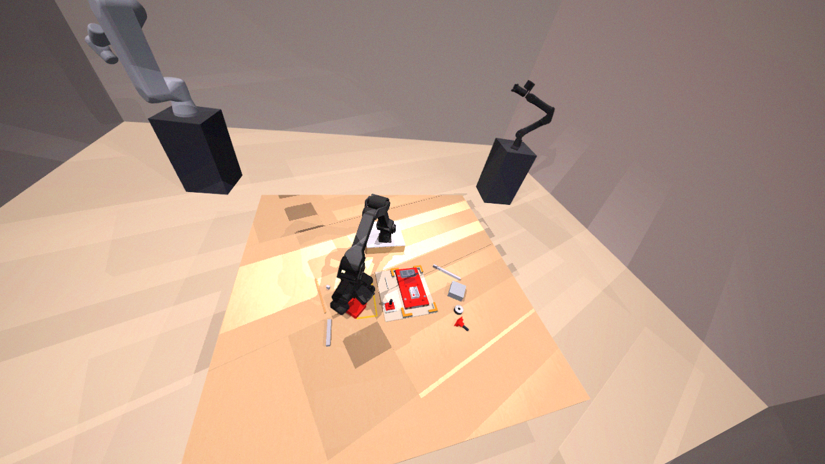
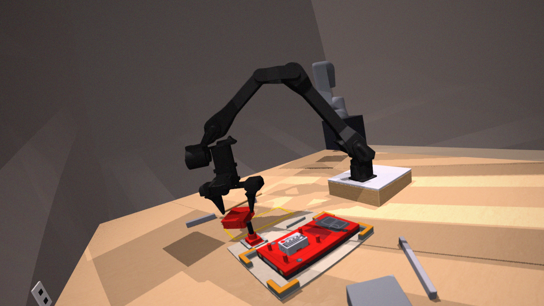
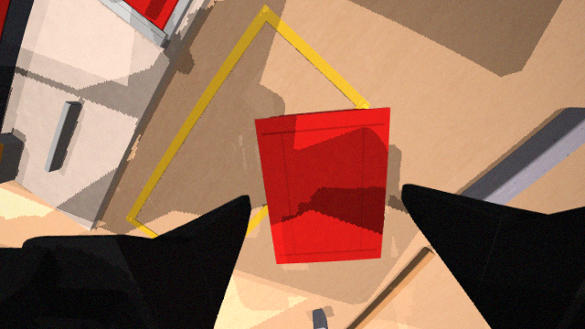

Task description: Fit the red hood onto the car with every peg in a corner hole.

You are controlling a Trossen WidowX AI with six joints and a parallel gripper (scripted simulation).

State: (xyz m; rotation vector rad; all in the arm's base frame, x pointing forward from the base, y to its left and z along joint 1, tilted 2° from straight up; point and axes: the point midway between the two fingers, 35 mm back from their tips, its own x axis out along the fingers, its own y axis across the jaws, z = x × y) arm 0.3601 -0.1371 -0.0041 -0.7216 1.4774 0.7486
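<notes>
Now: gripper tip 10 mm above the red hood. Also, from my gripper tip: thin wooden stick: 140 mm to the right, 50 mm behind, 20 mm below; grey engine block: 270 mm to the left, 50 mm behind.
</notes>
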